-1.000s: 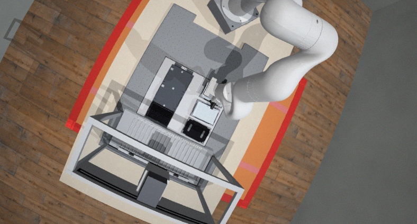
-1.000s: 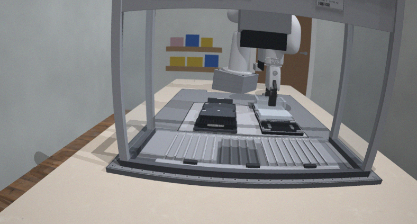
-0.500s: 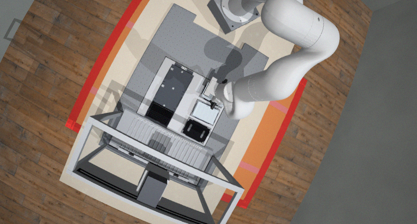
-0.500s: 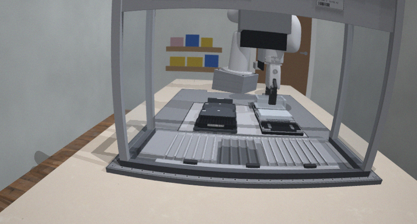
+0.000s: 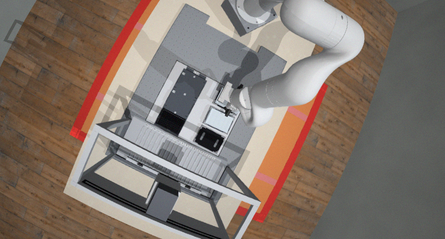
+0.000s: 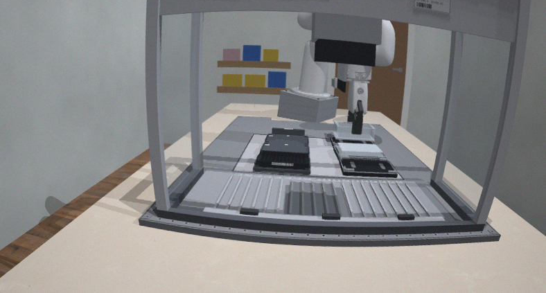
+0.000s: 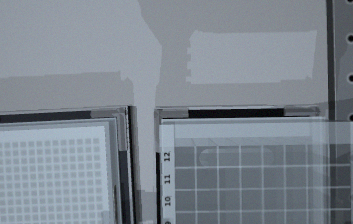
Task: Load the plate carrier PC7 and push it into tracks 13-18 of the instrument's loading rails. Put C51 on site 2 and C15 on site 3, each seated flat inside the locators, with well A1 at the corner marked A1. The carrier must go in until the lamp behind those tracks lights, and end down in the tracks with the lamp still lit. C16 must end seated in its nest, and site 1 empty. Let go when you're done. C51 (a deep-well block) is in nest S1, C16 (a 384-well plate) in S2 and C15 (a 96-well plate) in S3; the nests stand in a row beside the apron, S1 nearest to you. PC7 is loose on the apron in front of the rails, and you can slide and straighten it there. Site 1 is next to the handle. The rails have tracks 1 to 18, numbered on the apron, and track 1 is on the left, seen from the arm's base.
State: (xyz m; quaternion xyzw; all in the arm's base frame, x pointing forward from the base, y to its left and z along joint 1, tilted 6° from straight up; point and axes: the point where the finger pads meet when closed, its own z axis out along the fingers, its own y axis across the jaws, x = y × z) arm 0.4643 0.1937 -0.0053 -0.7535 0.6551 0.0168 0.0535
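Now: hand 5 cm above the nest S1. Also, from my hand: deep-well block C51 (1 cm below); then plate C16 (11 cm ahead, 4 cm below, 2 cm to the left); then nest S3 (22 cm ahead, 5 cm below, 3 cm to the left).
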